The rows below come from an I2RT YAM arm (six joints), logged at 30 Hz.
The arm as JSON. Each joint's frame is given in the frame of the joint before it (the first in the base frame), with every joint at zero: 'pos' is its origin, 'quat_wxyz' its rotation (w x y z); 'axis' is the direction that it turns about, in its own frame. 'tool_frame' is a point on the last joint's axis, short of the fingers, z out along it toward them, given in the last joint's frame.
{
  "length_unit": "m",
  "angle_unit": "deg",
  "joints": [
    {
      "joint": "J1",
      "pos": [
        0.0,
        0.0,
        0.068
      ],
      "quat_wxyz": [
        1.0,
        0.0,
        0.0,
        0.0
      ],
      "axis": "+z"
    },
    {
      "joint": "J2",
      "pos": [
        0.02,
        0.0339,
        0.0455
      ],
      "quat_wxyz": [
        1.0,
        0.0,
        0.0,
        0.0
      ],
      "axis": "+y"
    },
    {
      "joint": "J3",
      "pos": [
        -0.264,
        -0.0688,
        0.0
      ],
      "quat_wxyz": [
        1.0,
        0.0,
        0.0,
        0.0
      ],
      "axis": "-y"
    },
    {
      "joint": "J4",
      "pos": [
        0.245,
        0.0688,
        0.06
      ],
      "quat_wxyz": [
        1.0,
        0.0,
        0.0,
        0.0
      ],
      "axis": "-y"
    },
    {
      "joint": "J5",
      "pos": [
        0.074,
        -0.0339,
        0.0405
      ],
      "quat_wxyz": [
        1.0,
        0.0,
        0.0,
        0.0
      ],
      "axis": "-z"
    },
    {
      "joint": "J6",
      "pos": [
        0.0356,
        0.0,
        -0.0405
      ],
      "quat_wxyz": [
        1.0,
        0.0,
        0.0,
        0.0
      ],
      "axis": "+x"
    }
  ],
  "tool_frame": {
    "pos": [
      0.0,
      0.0,
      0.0
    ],
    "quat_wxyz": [
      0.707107,
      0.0,
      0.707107,
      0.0
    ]
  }
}
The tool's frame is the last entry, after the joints.
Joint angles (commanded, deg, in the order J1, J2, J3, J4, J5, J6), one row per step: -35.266, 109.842, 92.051, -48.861, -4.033, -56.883; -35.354, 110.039, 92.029, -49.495, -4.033, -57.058; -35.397, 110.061, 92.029, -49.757, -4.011, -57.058; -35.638, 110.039, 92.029, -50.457, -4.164, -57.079; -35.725, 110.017, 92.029, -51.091, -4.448, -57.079; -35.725, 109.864, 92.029, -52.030, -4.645, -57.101; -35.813, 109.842, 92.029, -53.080, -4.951, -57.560; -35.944, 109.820, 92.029, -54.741, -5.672, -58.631; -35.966, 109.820, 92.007, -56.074, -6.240, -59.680; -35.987, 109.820, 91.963, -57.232, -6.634, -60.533; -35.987, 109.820, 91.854, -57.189, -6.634, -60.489; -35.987, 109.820, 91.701, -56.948, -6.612, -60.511
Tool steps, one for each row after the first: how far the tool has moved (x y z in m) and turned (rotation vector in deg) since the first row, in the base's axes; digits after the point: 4 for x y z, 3 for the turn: -0.0009, -0.0001, -0.0019, 0.430, 0.725, 0.073; -0.0015, -0.0001, -0.0022, 0.579, 0.968, 0.021; -0.0034, -0.0007, -0.0026, 1.082, 1.440, -0.141; -0.0046, -0.0003, -0.0029, 1.654, 1.784, -0.121; -0.0062, 0.0009, -0.0025, 2.253, 2.319, -0.030; -0.0080, 0.0017, -0.0030, 2.932, 3.052, 0.415; -0.0108, 0.0032, -0.0038, 4.092, 4.119, 1.527; -0.0127, 0.0048, -0.0046, 4.990, 5.014, 2.670; -0.0144, 0.0062, -0.0054, 5.743, 5.840, 3.570; -0.0146, 0.0063, -0.0059, 5.798, 5.888, 3.528; -0.0145, 0.0062, -0.0065, 5.721, 5.833, 3.542
